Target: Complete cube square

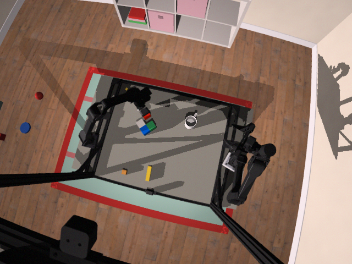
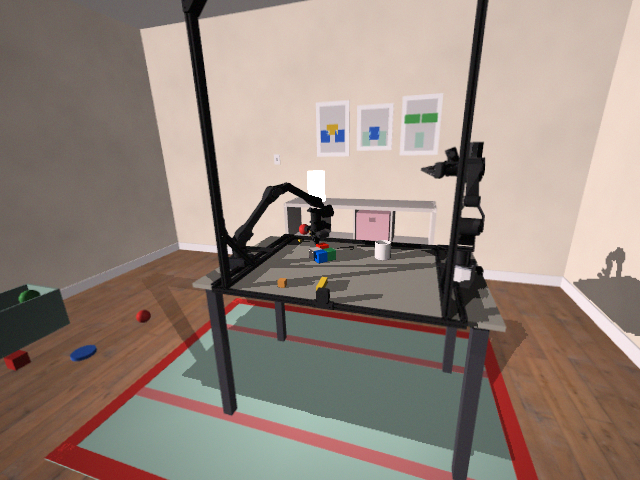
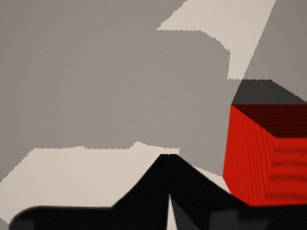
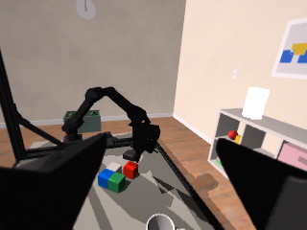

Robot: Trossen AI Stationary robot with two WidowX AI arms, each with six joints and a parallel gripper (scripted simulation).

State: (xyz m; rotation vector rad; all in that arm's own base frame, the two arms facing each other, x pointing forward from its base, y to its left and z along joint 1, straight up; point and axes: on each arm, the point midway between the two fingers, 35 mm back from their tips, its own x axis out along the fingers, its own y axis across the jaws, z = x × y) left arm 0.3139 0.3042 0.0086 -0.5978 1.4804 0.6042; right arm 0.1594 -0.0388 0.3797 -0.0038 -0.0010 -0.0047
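Right now the red cube is 50 mm behind my left hand, 40 mm to the right of it and 30 mm below it. From my left hand the other things lie so: green cube: 130 mm behind, 100 mm to the right, 30 mm below; then blue cube: 160 mm behind, 60 mm to the right, 30 mm below; then white cube: 120 mm behind, 30 mm below, 20 mm to the right.
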